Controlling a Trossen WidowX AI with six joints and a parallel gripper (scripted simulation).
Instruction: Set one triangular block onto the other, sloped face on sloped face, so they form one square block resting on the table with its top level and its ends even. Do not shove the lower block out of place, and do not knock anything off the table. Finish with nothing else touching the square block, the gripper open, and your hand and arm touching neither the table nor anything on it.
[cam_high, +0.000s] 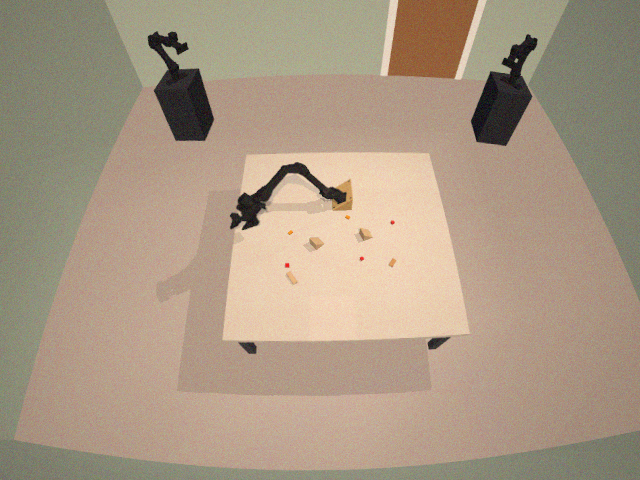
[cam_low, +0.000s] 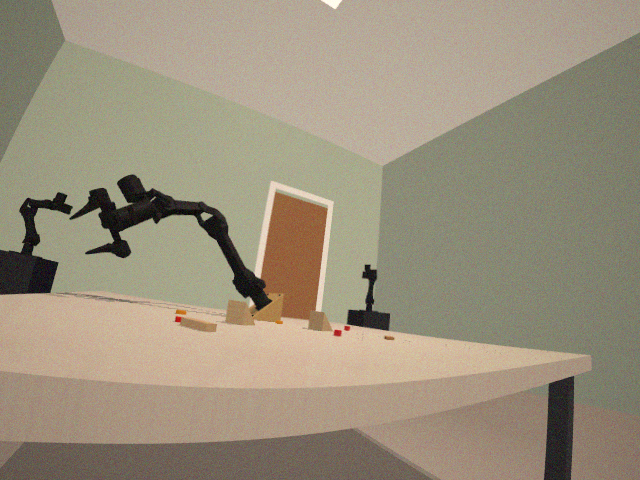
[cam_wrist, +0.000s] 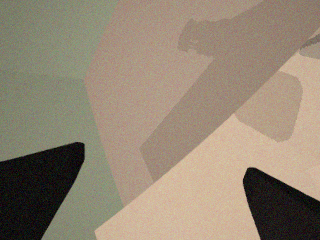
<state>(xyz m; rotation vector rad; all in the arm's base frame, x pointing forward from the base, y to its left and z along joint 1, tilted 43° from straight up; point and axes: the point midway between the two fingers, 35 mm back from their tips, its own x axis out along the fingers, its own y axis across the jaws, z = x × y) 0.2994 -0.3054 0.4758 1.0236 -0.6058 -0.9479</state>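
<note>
Now: gripper tip 2 cm past the triangular block, 43 cm to the right of it and 13 cm above it.
</note>
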